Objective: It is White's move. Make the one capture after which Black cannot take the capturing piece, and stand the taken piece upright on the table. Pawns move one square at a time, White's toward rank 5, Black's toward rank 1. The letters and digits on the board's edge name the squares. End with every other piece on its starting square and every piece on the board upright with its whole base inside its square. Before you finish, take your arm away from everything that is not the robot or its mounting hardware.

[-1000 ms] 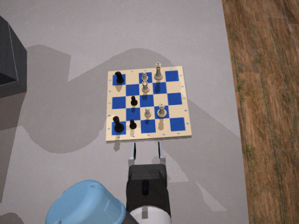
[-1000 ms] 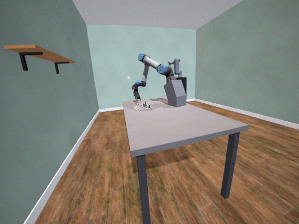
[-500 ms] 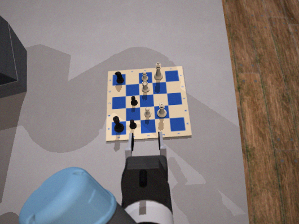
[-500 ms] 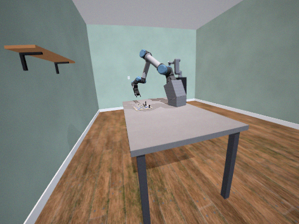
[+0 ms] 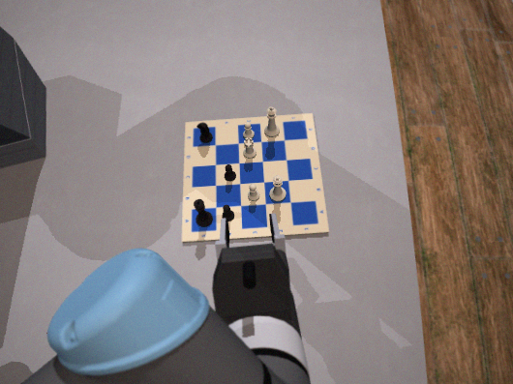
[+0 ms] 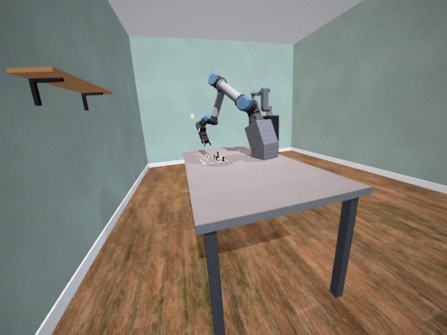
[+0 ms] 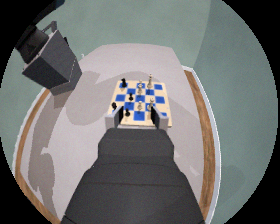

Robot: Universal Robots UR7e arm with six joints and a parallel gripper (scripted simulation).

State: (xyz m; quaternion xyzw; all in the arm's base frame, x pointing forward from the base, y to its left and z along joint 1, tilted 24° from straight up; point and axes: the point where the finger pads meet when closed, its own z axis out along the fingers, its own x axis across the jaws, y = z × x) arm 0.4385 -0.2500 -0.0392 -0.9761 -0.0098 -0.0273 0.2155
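Now: the black knight 23 cm to the left of my hand, 11 cm below it and 6 cm behind it. Round my hand: rook 11 cm to the left, 10 cm below, 5 cm ahead; then chessboard 15 cm to the left, 13 cm below, 1 cm ahead; then black queen 10 cm below, 8 cm to the left, 7 cm behind.
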